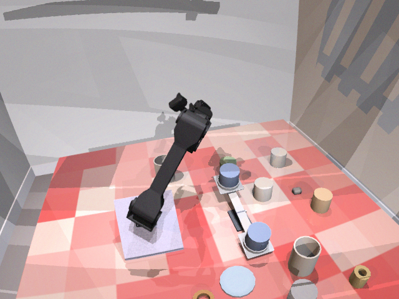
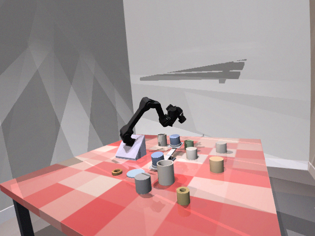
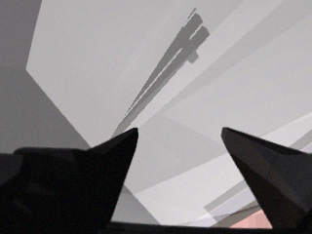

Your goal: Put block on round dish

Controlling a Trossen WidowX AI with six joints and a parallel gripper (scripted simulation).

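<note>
Right now my gripper tip is 58 cm to the left of the blue cup, 24 cm above it and 13 cm short of it. From my gripper tip the other things lie so: teal block (56 cm to the right, 26 cm below, 13 cm ahead); balance (43 cm to the right, 26 cm below, 12 cm ahead); green cylinder (26 cm below, 17 cm to the right, 13 cm ahead).
</note>
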